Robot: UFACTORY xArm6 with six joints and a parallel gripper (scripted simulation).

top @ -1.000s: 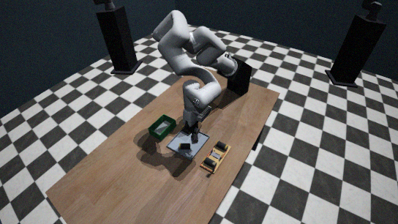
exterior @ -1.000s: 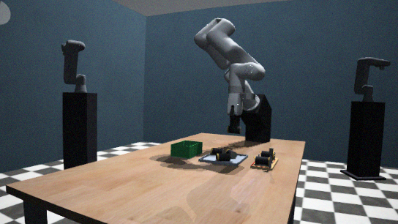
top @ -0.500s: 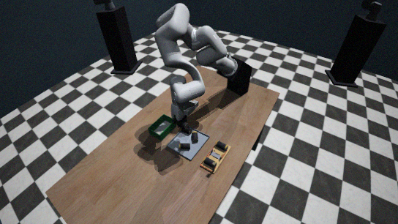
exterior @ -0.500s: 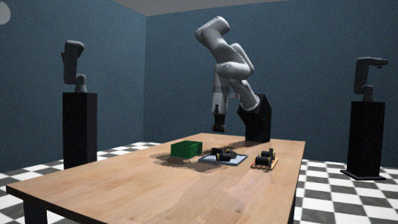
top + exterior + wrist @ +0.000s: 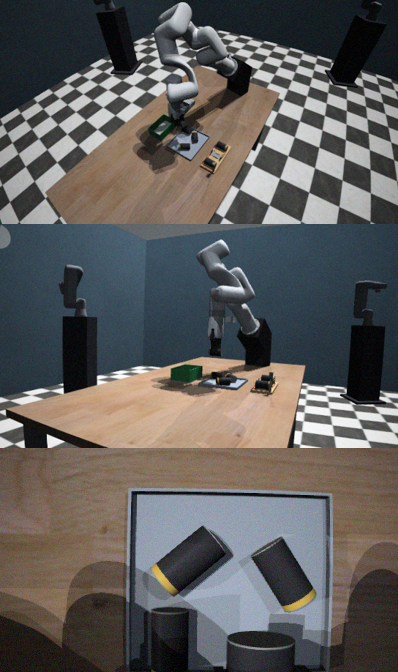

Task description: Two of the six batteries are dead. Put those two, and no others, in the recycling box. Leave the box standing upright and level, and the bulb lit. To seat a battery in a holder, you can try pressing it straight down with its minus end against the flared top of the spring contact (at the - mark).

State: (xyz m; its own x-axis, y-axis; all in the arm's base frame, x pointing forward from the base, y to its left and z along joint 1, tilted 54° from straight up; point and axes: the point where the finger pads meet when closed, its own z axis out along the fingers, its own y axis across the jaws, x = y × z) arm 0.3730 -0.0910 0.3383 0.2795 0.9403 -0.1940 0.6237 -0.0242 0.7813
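The grey tray lies 15 cm below my hand, 4 cm to the left of it and 2 cm ahead of it. Round my hand: green recycling box 14 cm to the right, 14 cm below, 5 cm behind.
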